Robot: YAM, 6 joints.
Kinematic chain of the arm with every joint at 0, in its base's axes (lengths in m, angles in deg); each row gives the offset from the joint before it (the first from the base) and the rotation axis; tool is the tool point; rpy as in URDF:
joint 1: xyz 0 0 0.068 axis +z
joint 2: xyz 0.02 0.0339 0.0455 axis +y
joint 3: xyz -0.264 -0.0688 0 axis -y
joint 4: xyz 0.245 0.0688 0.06 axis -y
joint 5: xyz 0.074 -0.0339 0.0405 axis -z
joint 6: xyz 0.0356 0 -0.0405 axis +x
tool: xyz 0 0 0 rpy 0 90 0
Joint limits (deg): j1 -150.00..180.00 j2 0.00..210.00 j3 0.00..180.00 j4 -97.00..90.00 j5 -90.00..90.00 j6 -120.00..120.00
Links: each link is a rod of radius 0.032 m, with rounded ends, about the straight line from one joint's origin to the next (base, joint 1, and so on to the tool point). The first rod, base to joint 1, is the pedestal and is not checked.
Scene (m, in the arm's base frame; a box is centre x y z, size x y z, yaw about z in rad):
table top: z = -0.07
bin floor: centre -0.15 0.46 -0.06 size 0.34 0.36 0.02 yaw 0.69
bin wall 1: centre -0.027 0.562 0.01 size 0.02 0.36 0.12 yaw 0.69
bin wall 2: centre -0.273 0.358 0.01 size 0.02 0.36 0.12 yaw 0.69
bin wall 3: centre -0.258 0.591 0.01 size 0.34 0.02 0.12 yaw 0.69
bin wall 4: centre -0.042 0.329 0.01 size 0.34 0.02 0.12 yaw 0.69
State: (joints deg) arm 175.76 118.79 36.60 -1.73 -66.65 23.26
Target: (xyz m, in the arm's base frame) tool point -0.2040 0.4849 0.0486
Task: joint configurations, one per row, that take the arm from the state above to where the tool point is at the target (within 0.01 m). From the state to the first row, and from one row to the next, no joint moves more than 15 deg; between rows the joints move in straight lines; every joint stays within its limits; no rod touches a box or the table.
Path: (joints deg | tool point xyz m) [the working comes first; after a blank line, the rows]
Joints at the target: 109.76 147.98 97.92 14.67 -52.02 23.26
Straight joint move there: touches bin wall 2.

1: 162.55 121.40 49.10 1.64 -64.05 23.26 | -0.3138 0.0651 0.0392
2: 149.33 124.01 61.61 5.00 -61.46 23.26 | -0.3457 0.1687 0.0663
3: 136.12 126.62 74.11 8.37 -58.86 23.26 | -0.3386 0.2834 0.1032
4: 122.91 129.23 86.61 11.73 -56.27 23.26 | -0.2902 0.3939 0.1481
5: 109.69 131.85 99.11 15.10 -53.67 23.26 | -0.2040 0.4849 0.1993
6: 109.73 139.91 98.52 14.89 -52.85 23.26 | -0.2059 0.4902 0.1239
7: 109.76 147.98 97.92 14.67 -52.02 23.26 | -0.2040 0.4849 0.0486

